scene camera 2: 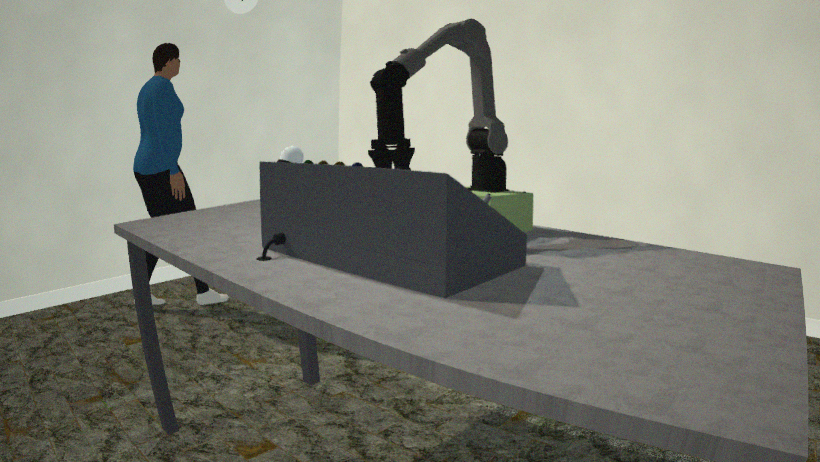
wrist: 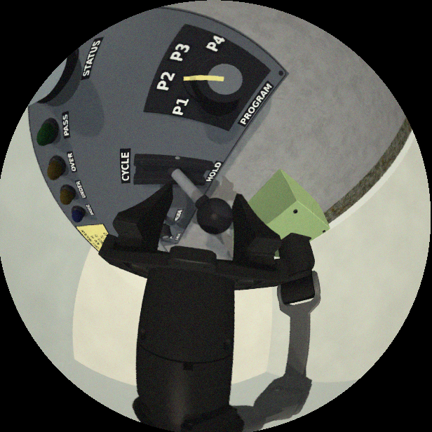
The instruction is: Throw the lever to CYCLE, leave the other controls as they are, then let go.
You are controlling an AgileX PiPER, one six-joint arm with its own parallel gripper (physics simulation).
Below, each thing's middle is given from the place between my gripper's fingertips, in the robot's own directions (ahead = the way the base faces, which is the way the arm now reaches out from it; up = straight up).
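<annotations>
From my hand, the program dial (wrist: 210, 78) is 120 mm to the right, 30 mm ahead and 20 mm below. The console (scene camera 2: 424, 231) is there as well, 50 mm to the left of my hand, 130 mm ahead of it and 30 mm below it.
</annotations>
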